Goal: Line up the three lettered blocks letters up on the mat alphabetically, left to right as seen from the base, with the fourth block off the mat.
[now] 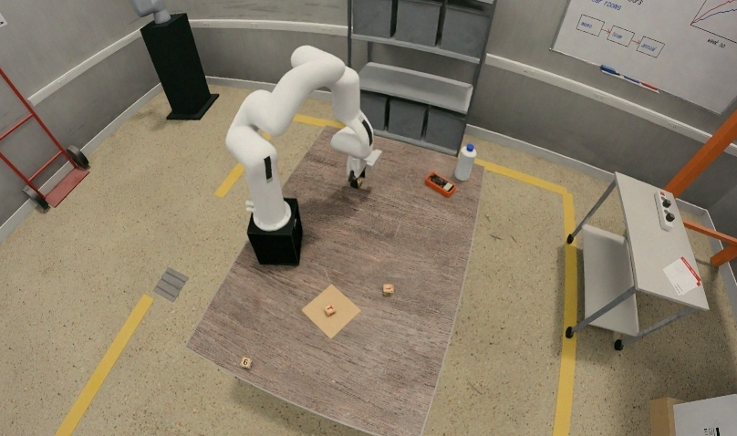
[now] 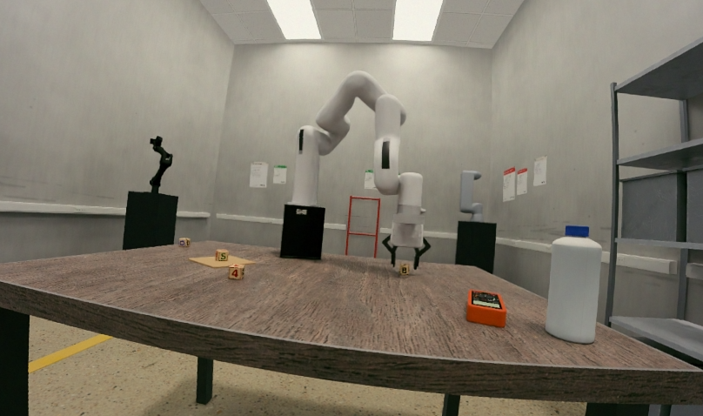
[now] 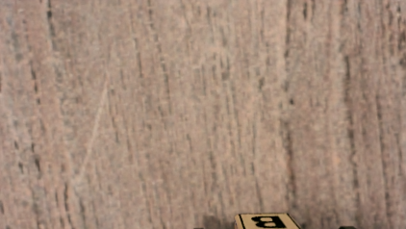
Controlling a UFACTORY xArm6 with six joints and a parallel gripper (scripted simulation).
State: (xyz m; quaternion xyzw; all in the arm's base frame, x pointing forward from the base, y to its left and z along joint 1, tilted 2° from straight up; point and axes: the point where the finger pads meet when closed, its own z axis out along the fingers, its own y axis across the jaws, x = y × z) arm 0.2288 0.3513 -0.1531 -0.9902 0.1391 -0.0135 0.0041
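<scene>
Right now my hand is 56 cm to the left of the tan mat and 3 cm above it. Also, from my hand: white bottle (45 cm ahead, 14 cm to the left, 5 cm above).
</scene>
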